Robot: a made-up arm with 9 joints. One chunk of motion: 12 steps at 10 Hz.
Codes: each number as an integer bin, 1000 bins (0 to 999) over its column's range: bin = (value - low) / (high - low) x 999, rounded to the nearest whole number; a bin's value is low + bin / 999 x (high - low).
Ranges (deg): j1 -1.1..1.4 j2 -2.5..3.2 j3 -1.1..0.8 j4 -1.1..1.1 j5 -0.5..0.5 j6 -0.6..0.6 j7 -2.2..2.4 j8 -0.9..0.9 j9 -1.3..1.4
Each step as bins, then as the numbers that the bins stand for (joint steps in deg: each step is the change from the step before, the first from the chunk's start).
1 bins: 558 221 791 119 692 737 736 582 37
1 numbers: 0.296 -1.239 0.404 -0.838 0.193 0.285 1.189 0.149 -1.200
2 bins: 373 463 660 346 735 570 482 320 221
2 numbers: -0.167 0.142 0.155 -0.338 0.236 0.085 0.019 -0.323 -0.703
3 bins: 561 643 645 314 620 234 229 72 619
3 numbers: 0.304 1.169 0.127 -0.409 0.121 -0.319 -1.146 -0.770 0.373
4 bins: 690 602 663 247 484 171 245 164 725
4 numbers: 0.627 0.935 0.161 -0.556 -0.016 -0.395 -1.072 -0.605 0.659
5 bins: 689 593 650 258 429 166 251 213 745
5 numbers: 0.624 0.883 0.136 -0.532 -0.071 -0.401 -1.044 -0.516 0.714
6 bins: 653 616 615 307 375 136 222 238 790
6 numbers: 0.534 1.015 0.070 -0.424 -0.125 -0.437 -1.178 -0.471 0.835
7 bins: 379 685 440 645 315 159 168 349 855
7 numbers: -0.152 1.408 -0.263 0.320 -0.185 -0.409 -1.426 -0.271 1.011
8 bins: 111 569 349 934 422 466 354 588 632
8 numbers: -0.822 0.747 -0.436 0.957 -0.078 -0.040 -0.570 0.159 0.408
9 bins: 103 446 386 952 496 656 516 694 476
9 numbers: -0.842 0.045 -0.366 0.996 -0.004 0.188 0.176 0.350 -0.014
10 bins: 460 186 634 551 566 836 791 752 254
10 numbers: 0.051 -1.439 0.106 0.113 0.067 0.404 1.442 0.455 -0.614
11 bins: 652 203 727 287 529 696 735 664 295
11 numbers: 0.532 -1.342 0.283 -0.468 0.030 0.236 1.184 0.296 -0.503
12 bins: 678 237 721 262 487 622 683 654 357
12 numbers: 0.597 -1.148 0.271 -0.523 -0.013 0.147 0.945 0.278 -0.335
